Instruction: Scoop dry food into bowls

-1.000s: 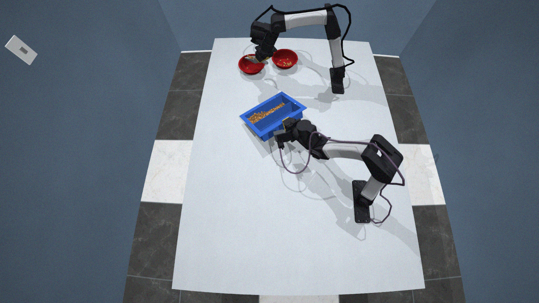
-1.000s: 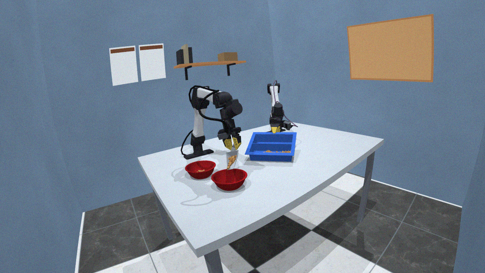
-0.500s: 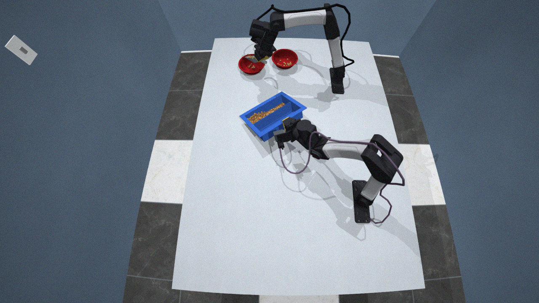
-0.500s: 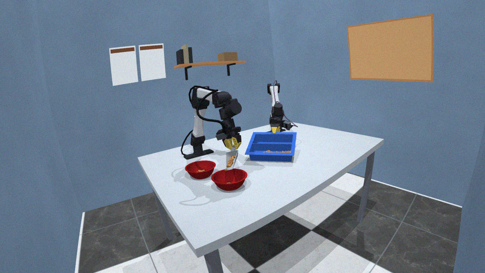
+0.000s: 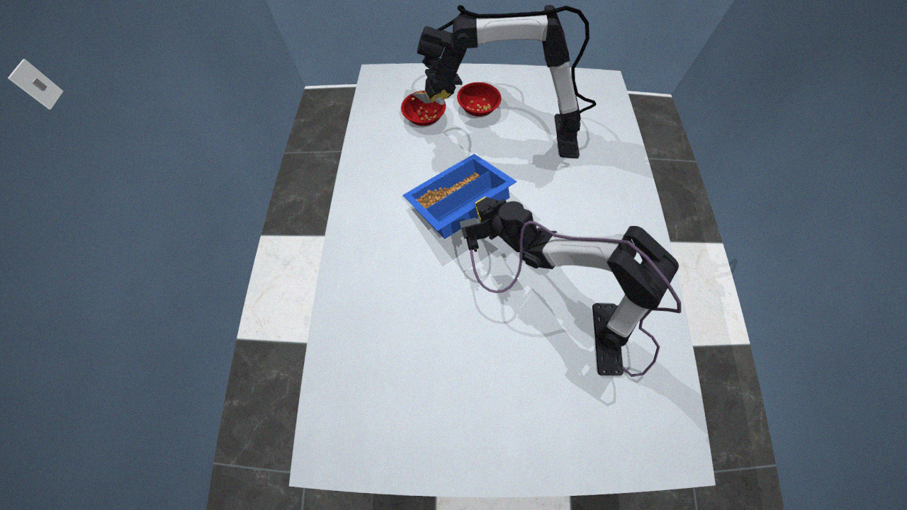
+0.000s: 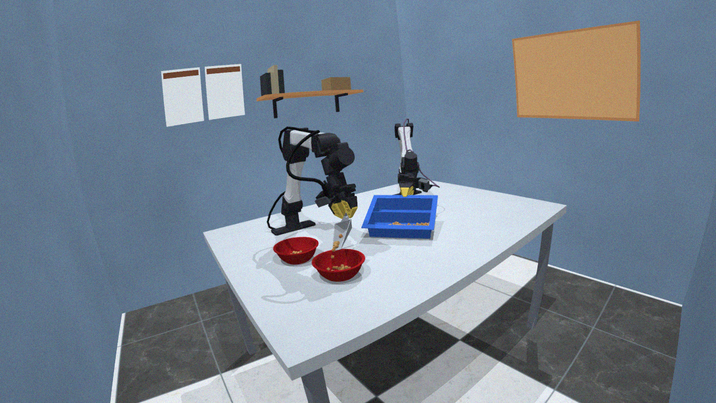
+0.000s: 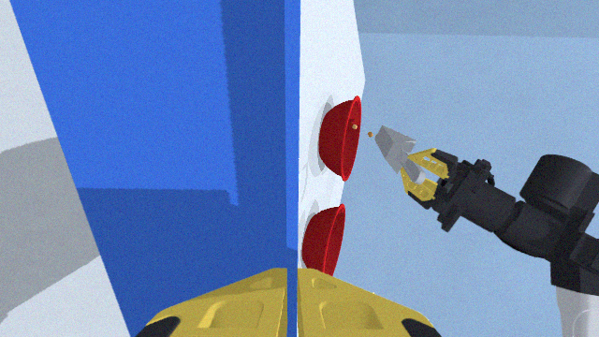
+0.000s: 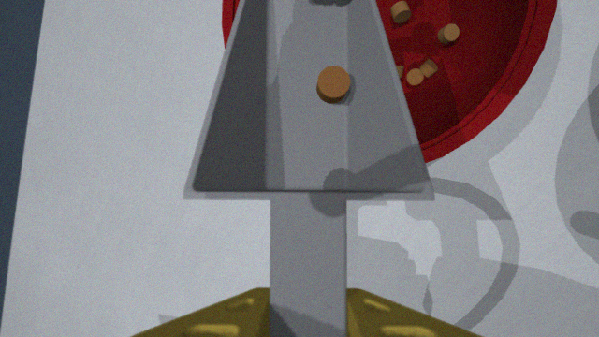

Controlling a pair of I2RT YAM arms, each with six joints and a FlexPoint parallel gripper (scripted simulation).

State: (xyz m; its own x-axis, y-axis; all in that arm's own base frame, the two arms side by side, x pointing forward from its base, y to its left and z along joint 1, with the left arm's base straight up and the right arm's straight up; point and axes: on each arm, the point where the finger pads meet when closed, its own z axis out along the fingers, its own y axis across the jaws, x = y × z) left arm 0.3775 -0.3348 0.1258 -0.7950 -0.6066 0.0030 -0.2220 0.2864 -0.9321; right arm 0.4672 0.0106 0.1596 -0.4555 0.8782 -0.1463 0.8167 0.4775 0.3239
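Observation:
Now: the blue box 7 cm to the right of my left hand, 5 cm below it and 5 cm ahead of it. Round my left hand: grey scoop 41 cm to the right, 14 cm ahead, 1 cm above.

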